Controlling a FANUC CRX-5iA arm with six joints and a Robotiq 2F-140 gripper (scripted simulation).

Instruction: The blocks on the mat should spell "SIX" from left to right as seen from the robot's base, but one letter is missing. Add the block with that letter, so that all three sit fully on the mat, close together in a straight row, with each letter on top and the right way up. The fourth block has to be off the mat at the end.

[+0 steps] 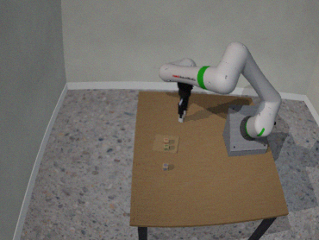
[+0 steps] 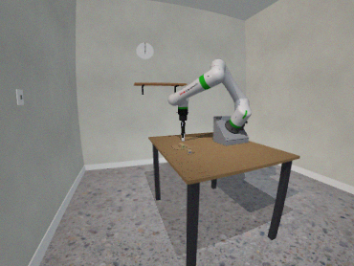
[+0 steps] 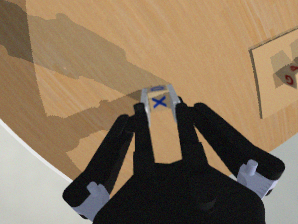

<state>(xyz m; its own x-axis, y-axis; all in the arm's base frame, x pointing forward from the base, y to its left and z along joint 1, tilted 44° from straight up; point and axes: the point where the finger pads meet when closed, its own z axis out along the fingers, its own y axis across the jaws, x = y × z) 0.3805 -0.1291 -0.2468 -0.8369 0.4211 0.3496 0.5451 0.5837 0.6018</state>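
My gripper is now 210 mm to the right of the mat, 130 mm short of it and 30 mm above it.
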